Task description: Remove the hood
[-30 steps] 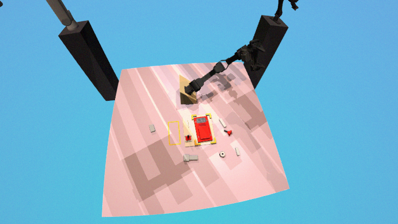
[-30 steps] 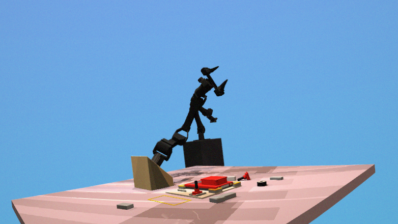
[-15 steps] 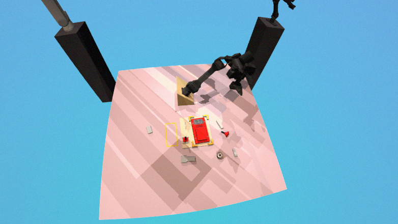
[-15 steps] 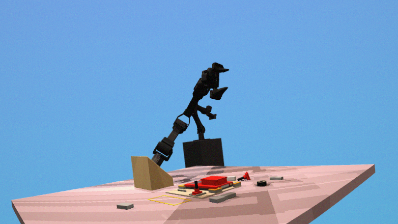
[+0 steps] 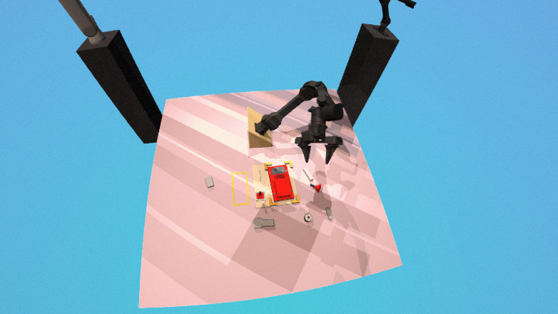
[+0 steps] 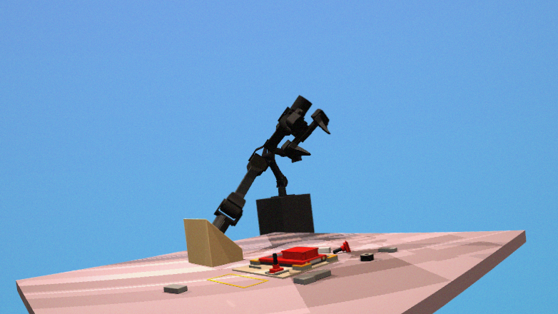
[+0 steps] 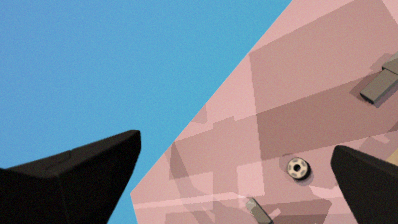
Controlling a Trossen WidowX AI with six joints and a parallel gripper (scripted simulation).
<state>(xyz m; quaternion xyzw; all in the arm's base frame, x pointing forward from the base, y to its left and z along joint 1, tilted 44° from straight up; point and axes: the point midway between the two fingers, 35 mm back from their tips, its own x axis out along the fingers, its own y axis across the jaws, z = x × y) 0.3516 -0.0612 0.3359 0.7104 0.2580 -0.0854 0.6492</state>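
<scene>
The hood is 330 mm below my gripper tip, 90 mm to the right of it and 50 mm behind it.
</scene>
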